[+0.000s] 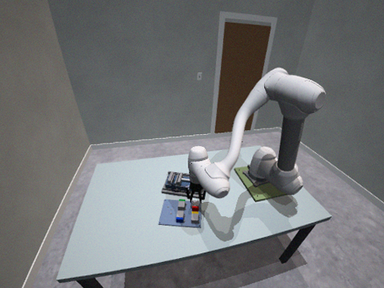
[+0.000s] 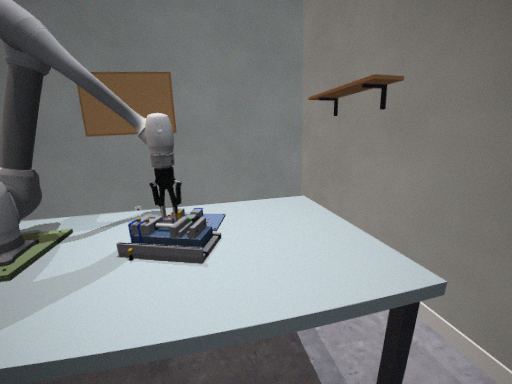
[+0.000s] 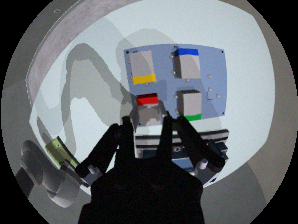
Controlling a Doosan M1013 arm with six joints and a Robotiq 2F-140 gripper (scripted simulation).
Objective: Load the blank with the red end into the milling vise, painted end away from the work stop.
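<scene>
The red-ended blank is 3 cm below my hand. From my hand the other things lie so: blue-ended blank 12 cm ahead, 5 cm to the left, 3 cm below; then green-ended blank 8 cm ahead, 3 cm to the right, 3 cm below; then yellow-ended blank 8 cm to the left, 3 cm below, 3 cm ahead.
</scene>
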